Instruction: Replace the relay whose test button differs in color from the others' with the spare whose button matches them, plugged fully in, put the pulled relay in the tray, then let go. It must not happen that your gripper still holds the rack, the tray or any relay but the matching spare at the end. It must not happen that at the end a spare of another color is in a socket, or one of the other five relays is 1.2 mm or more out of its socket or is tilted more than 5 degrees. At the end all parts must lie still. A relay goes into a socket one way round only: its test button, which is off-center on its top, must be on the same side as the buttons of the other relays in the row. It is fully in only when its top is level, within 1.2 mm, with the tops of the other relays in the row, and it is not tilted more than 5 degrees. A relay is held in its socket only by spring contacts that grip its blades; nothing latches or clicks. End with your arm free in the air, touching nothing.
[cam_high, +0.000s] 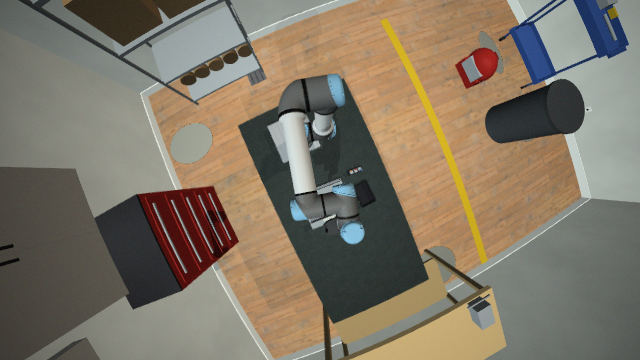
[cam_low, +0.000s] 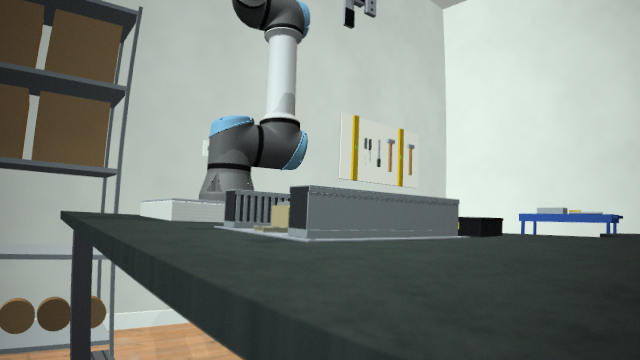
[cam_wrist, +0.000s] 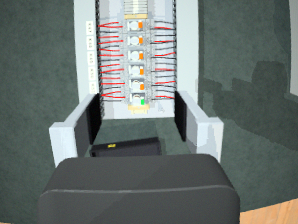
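Now: the white relay 10 mm behind my hand, 80 mm to the left of it and 340 mm below it. Round my hand: tray 250 mm to the left, 380 mm below; then panel 10 mm ahead, 30 mm to the right, 390 mm below.
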